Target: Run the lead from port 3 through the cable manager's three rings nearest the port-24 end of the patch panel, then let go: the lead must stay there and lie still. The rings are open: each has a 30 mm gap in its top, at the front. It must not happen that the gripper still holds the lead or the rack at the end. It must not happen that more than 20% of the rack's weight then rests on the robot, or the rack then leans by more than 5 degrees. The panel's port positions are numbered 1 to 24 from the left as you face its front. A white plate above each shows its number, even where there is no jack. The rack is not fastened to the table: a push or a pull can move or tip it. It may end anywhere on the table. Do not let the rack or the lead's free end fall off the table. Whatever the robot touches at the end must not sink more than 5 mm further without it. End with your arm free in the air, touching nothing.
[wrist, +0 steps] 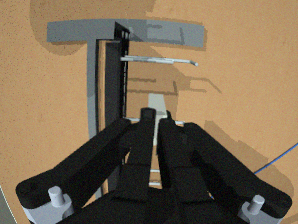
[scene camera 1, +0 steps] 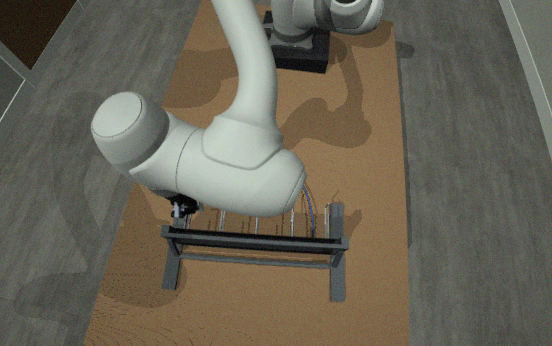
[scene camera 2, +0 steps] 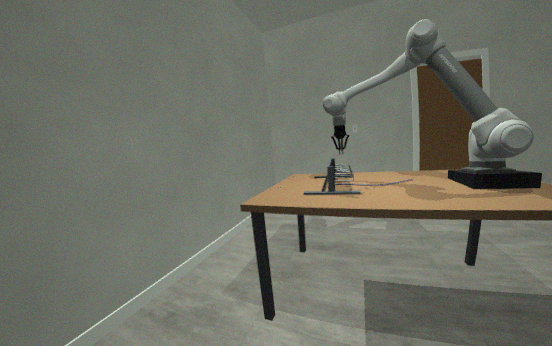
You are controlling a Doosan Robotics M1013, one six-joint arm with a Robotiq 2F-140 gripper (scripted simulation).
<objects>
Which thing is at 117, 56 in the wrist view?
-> A dark grey rack.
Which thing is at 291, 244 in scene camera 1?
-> A dark grey rack.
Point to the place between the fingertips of my gripper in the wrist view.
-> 155, 105
</objects>
